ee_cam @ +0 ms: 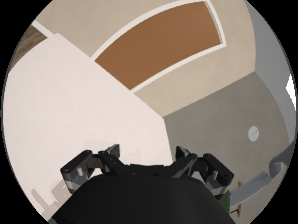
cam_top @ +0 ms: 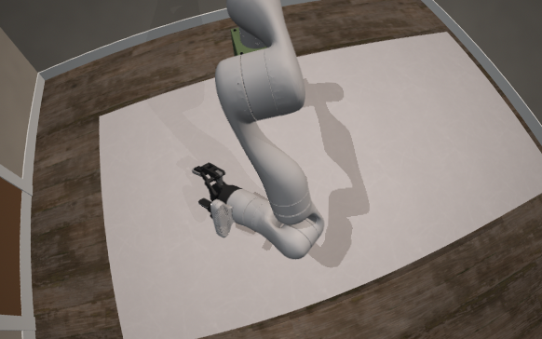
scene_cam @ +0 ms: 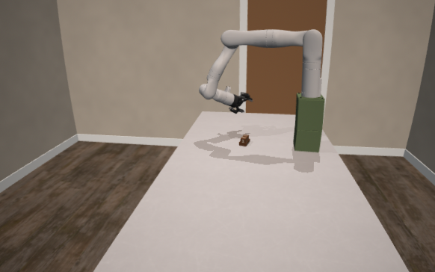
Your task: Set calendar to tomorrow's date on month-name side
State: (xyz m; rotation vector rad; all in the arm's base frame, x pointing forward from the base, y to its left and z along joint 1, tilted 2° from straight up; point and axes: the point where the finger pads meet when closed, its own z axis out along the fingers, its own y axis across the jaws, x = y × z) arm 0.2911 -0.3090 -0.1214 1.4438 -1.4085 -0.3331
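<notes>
My hand is 50 mm short of the cube, 260 mm to the right of it and 130 mm above it. From my hand the other things lie so: brown tray 40 mm ahead, 250 mm to the left, 140 mm below.
</notes>
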